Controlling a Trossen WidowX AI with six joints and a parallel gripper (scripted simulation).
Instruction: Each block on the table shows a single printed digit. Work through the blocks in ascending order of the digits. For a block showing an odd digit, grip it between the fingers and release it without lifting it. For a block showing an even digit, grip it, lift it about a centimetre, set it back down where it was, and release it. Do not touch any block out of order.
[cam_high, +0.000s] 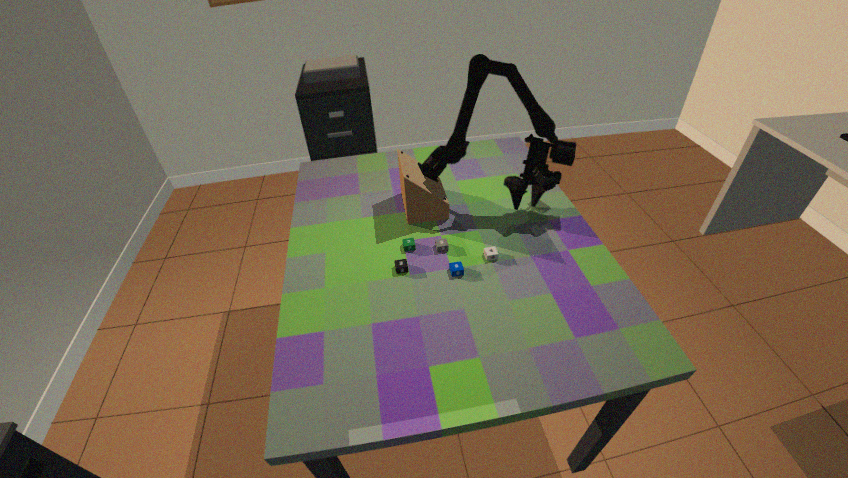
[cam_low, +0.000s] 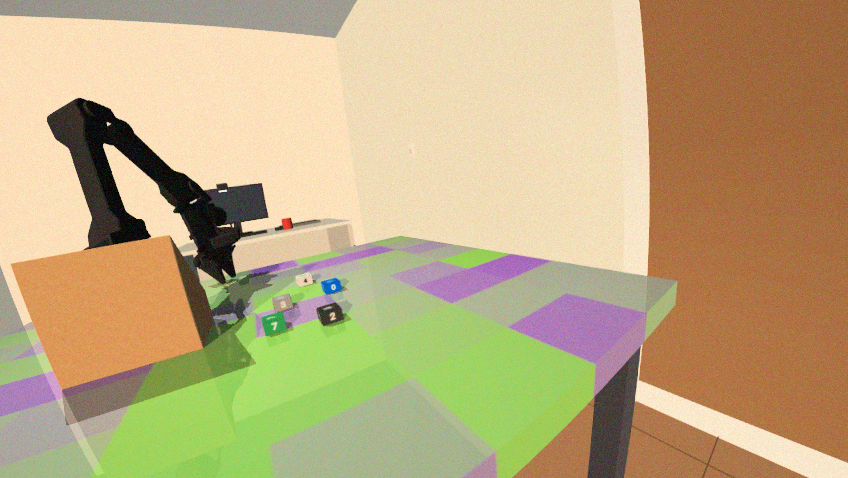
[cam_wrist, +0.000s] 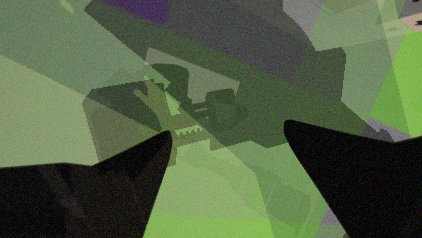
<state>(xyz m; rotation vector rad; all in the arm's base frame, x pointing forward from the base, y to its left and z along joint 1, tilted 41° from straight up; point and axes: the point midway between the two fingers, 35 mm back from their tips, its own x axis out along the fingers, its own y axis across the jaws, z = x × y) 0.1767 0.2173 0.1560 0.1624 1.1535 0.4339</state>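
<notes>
My gripper tip is now 29 cm to the left of the blue block, 17 cm short of it and 1 cm above it. Also, from my gripper tip: grey block 30 cm to the right, 7 cm ahead, 1 cm below; then white block 18 cm to the right, 15 cm ahead, 1 cm below; then green block 38 cm to the right, 3 cm ahead, 1 cm below.
</notes>
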